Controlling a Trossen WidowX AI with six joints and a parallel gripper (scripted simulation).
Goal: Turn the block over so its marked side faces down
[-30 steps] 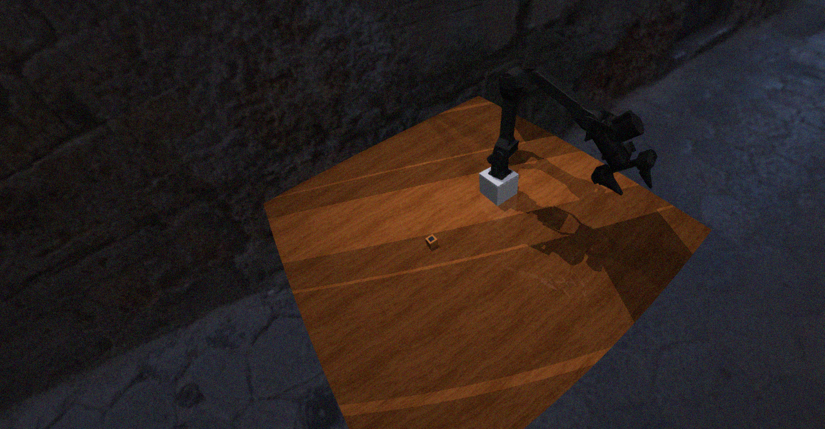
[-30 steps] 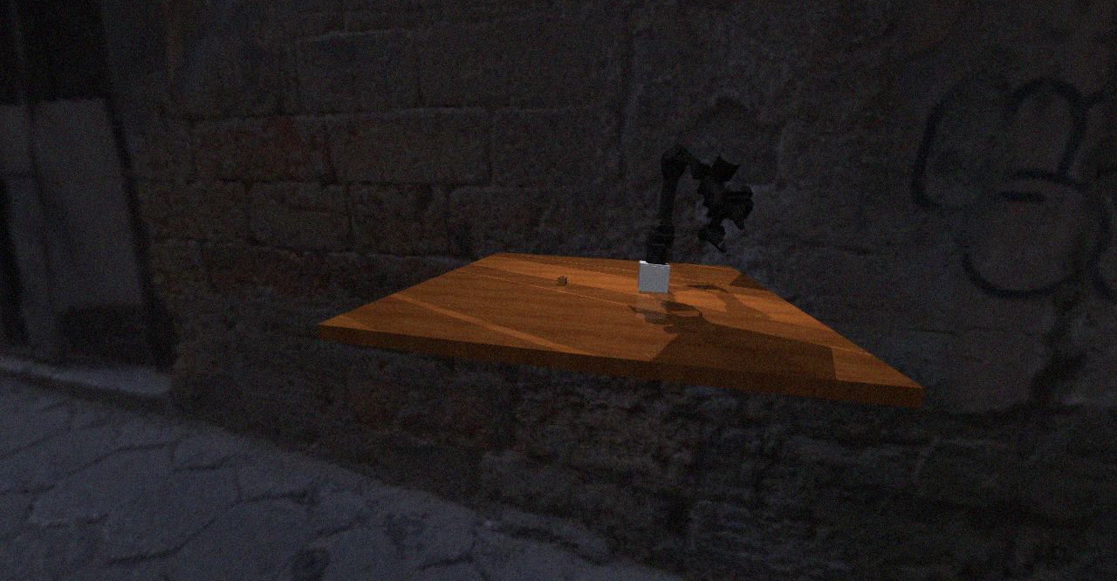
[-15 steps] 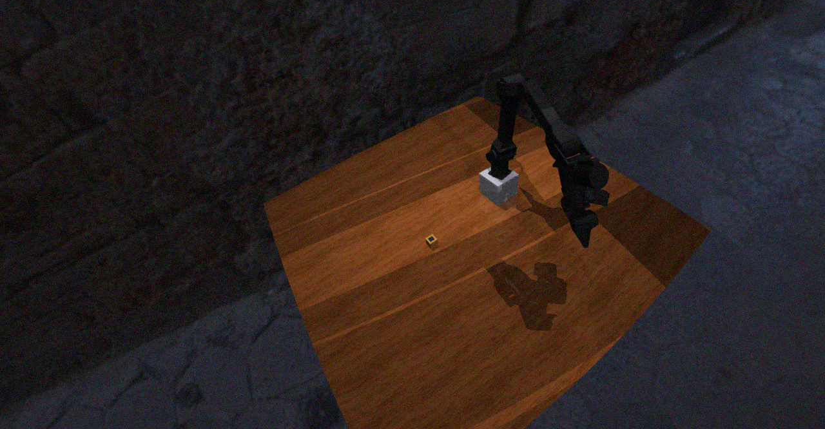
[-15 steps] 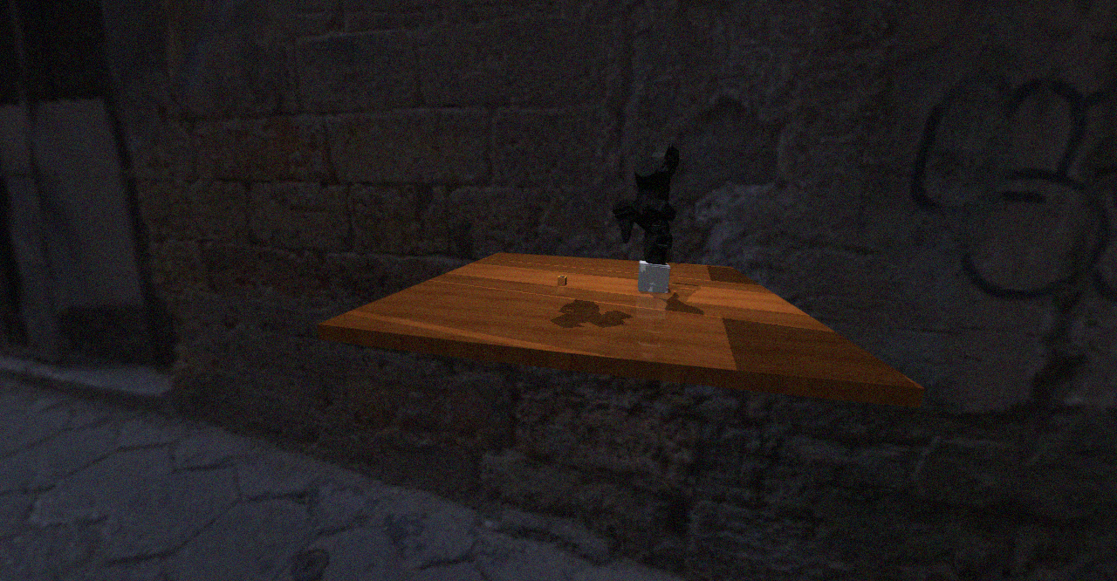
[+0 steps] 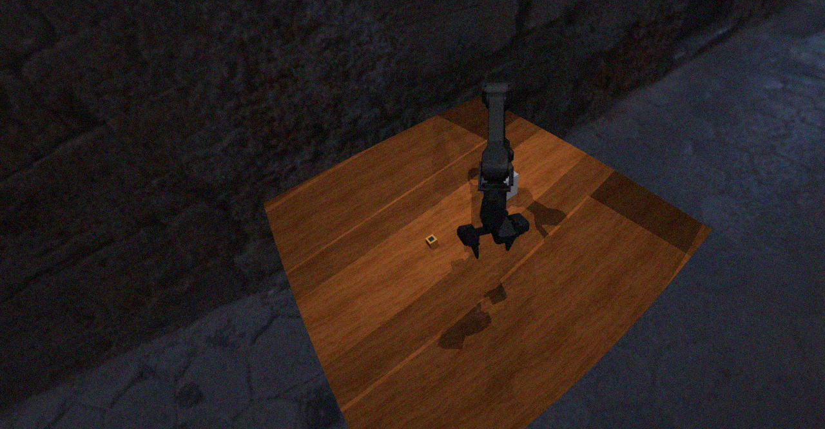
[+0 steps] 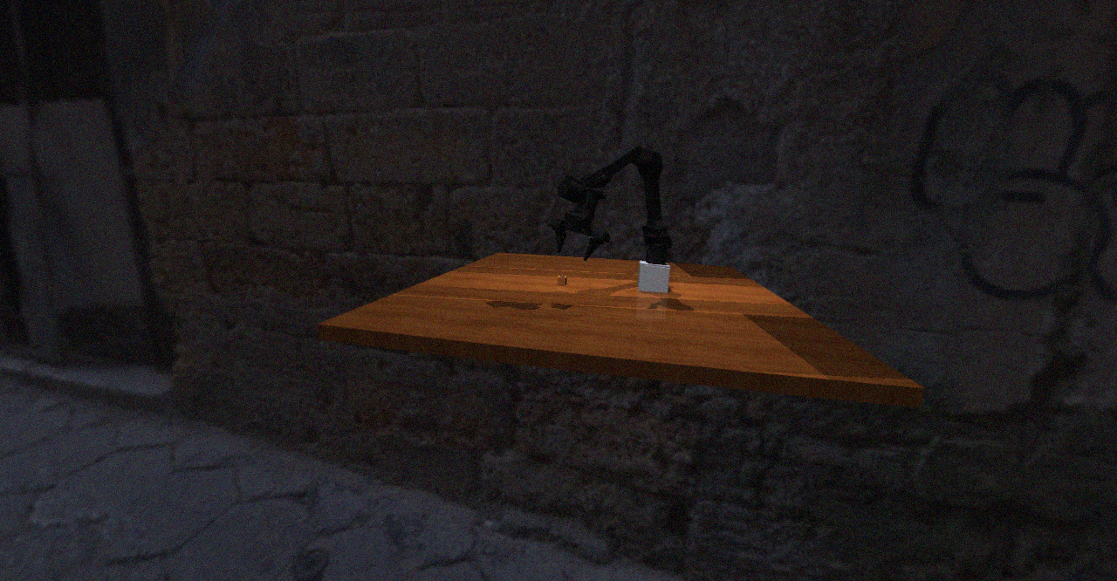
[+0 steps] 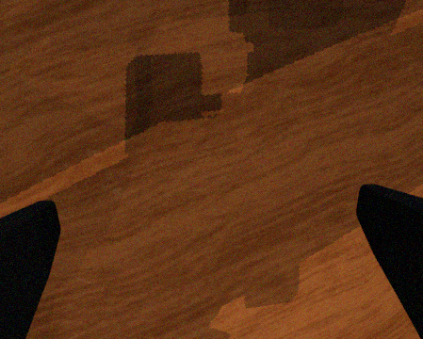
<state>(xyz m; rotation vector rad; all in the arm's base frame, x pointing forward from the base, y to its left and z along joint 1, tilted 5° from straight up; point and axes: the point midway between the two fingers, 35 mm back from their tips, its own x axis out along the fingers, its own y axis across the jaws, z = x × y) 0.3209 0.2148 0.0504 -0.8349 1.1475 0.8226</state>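
Right now the brown block is 240 mm to the right of my gripper tip, 120 mm below it and 20 mm ahead of it.
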